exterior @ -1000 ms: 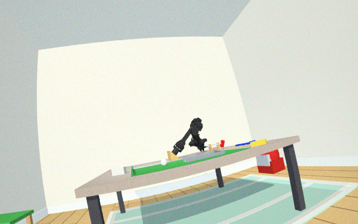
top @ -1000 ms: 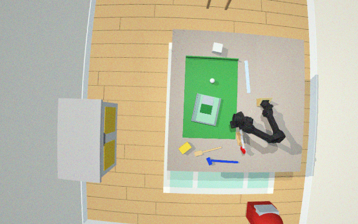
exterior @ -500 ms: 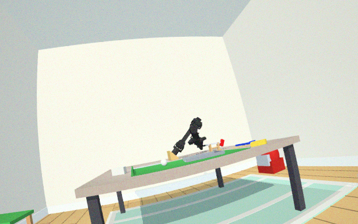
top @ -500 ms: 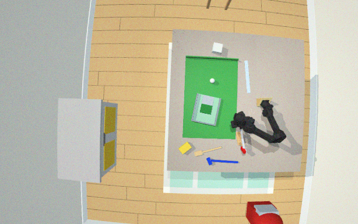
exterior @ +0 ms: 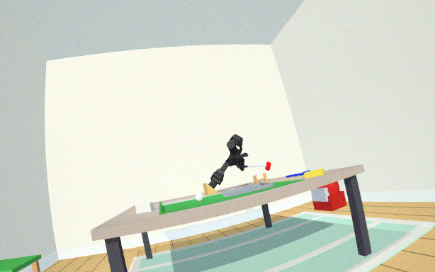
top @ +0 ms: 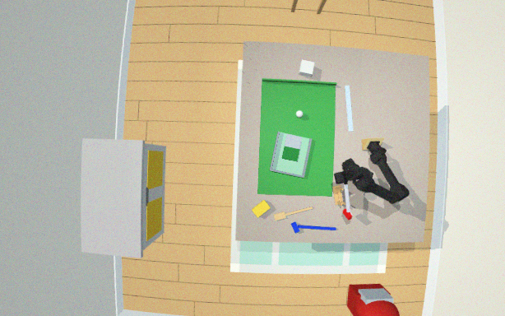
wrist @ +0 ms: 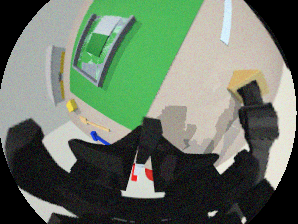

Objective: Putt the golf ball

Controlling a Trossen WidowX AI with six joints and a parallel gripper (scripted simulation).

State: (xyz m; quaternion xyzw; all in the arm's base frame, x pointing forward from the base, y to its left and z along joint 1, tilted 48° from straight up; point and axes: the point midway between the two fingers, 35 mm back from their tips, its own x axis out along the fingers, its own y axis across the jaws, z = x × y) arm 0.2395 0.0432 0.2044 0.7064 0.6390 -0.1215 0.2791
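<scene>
Right now my gripper tip is 11 cm past the pale blue bar, 43 cm to the left of it and 12 cm above it. The rest, counted from my gripper tip: blue putter: 15 cm ahead, 34 cm to the left, 11 cm below; then wooden stand: 2 cm behind, 13 cm to the left, 9 cm below; then red putter: 3 cm behind, 11 cm to the left, 1 cm above.
</scene>
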